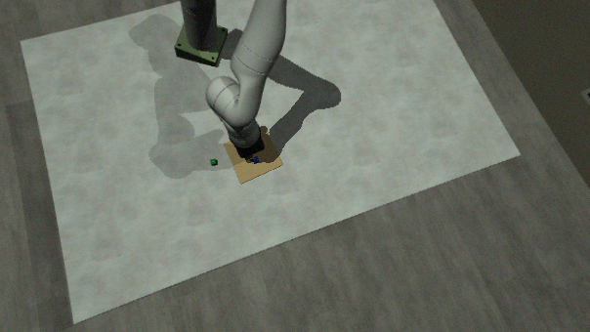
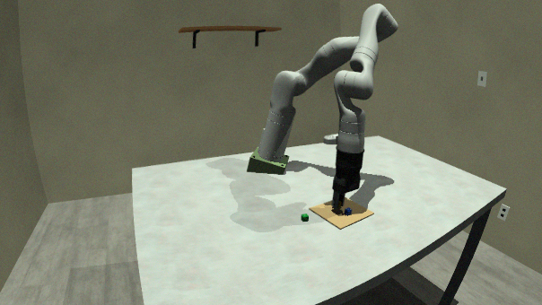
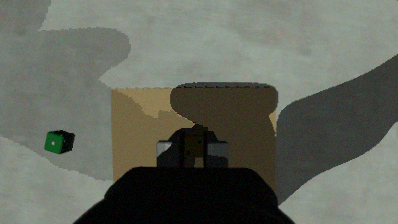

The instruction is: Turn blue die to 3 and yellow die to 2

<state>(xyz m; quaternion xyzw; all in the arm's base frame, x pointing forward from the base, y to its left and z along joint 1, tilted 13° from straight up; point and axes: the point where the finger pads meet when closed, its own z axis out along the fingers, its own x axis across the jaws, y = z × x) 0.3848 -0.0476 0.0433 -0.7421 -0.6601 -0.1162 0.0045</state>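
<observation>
The yellow die is 1 cm below my hand. The rest, counted from my hand: tan mat (3 cm below, 2 cm ahead); then blue die (5 cm ahead, 2 cm below); then green die (12 cm to the right, 2 cm below, 1 cm behind).
</observation>
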